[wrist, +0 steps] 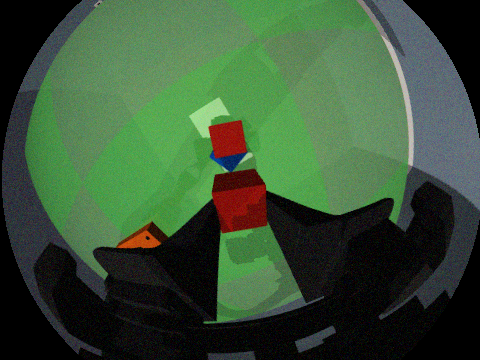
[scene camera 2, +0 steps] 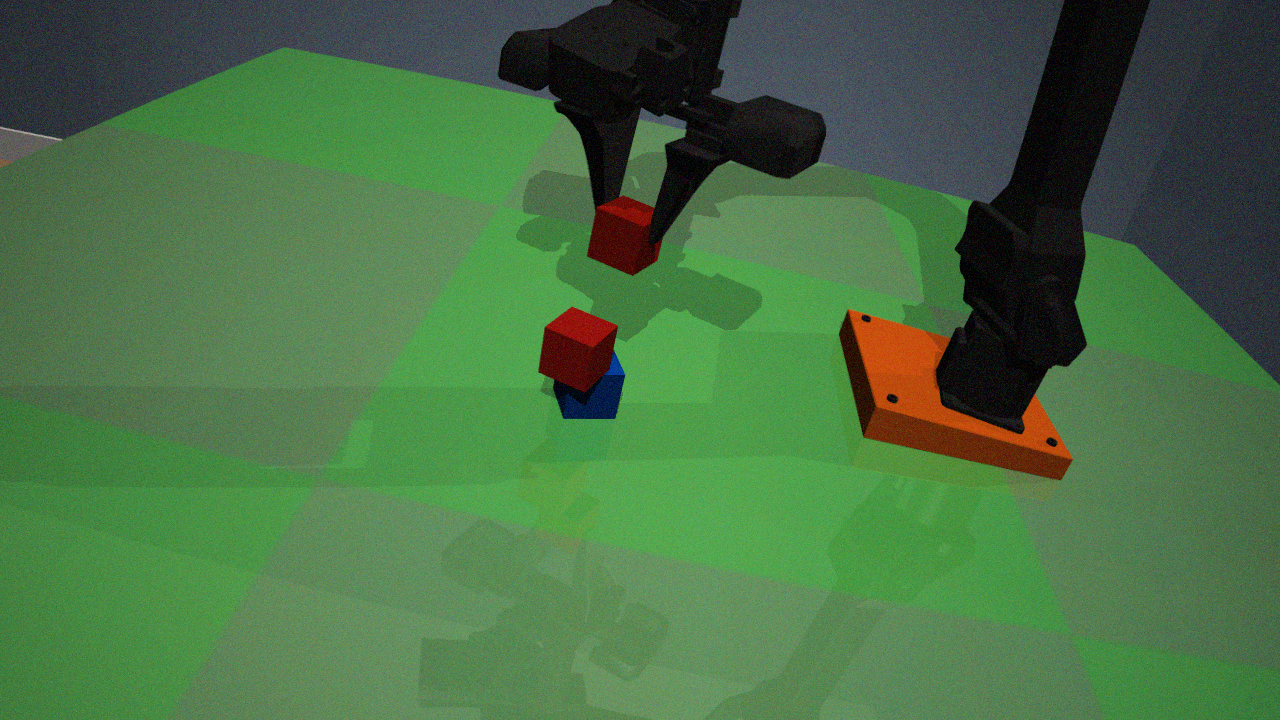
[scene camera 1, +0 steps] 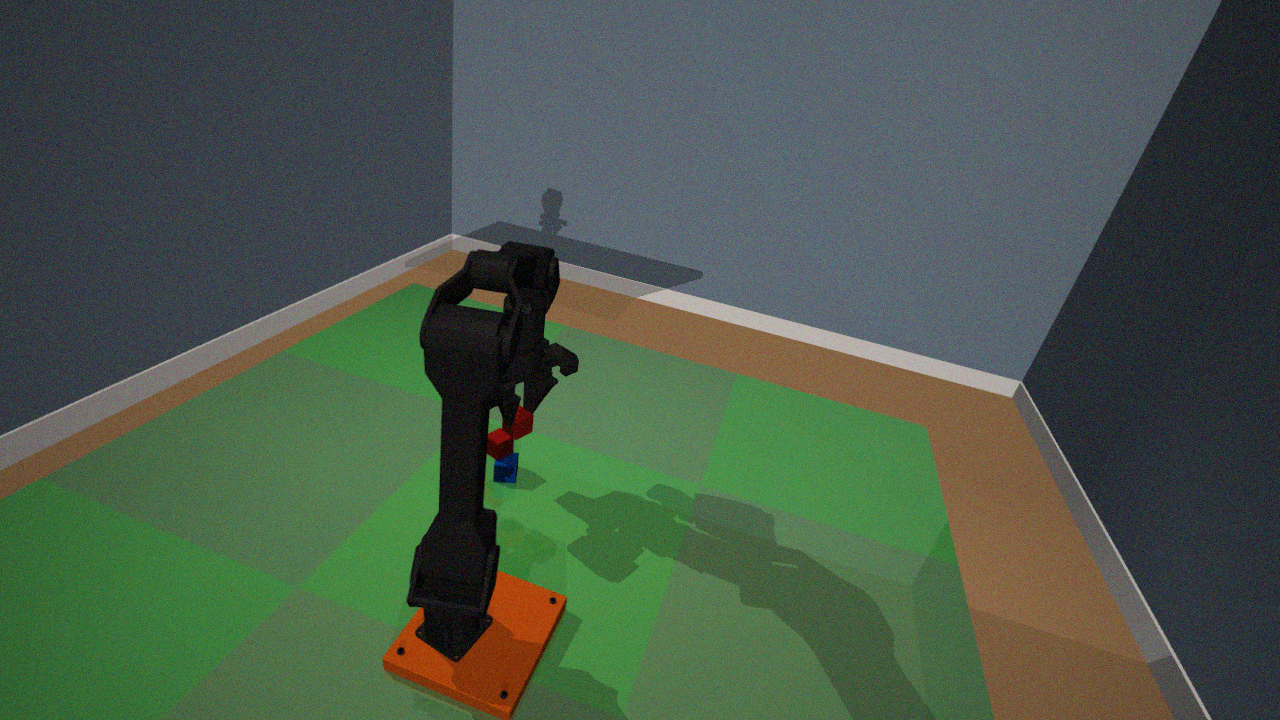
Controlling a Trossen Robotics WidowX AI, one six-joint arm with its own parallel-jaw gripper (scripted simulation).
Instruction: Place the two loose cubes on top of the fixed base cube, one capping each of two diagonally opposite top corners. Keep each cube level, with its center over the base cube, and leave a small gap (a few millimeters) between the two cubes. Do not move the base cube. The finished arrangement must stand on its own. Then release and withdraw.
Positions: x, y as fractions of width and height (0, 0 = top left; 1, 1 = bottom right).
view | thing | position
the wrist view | my gripper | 0.50, 0.56
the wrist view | red cube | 0.50, 0.55
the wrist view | red cube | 0.48, 0.39
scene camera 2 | my gripper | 0.49, 0.32
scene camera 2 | red cube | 0.48, 0.33
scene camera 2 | blue base cube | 0.47, 0.56
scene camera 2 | red cube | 0.45, 0.48
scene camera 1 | my gripper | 0.40, 0.59
